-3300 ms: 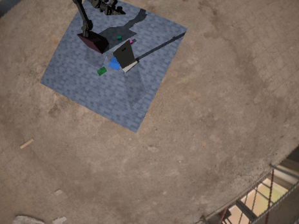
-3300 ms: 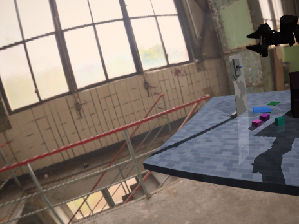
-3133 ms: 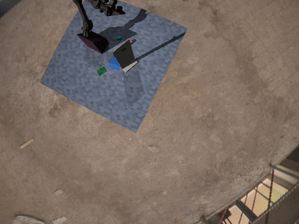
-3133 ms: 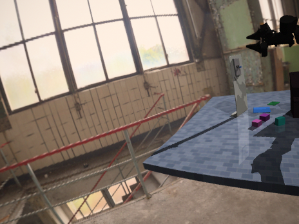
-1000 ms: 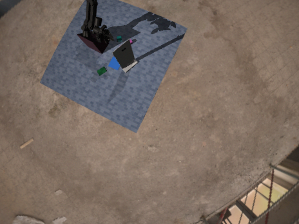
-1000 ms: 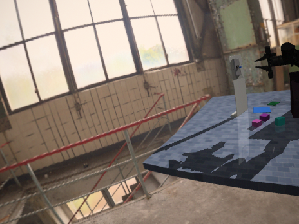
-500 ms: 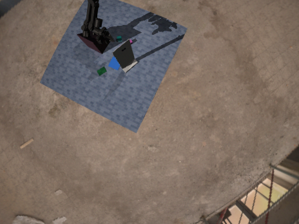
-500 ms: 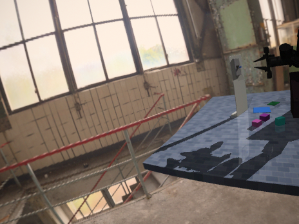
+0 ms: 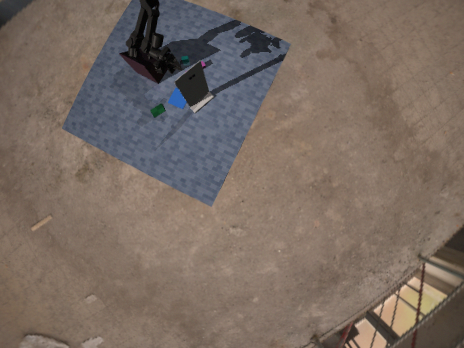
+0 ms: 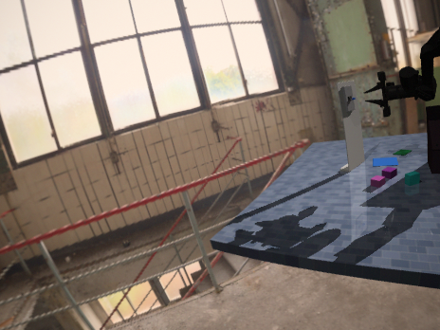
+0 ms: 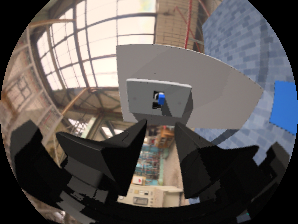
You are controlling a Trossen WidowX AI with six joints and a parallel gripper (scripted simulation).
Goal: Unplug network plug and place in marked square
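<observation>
The network plug lies 6 cm ahead of my gripper tip and 2 cm to the right of it. The rest, counted from my gripper tip: upright grey panel: 8 cm ahead, 2 cm to the right, 14 cm below; then purple cube: 9 cm behind, 10 cm to the left, 31 cm below; then blue marked square: 5 cm behind, 9 cm to the right, 33 cm below.
</observation>
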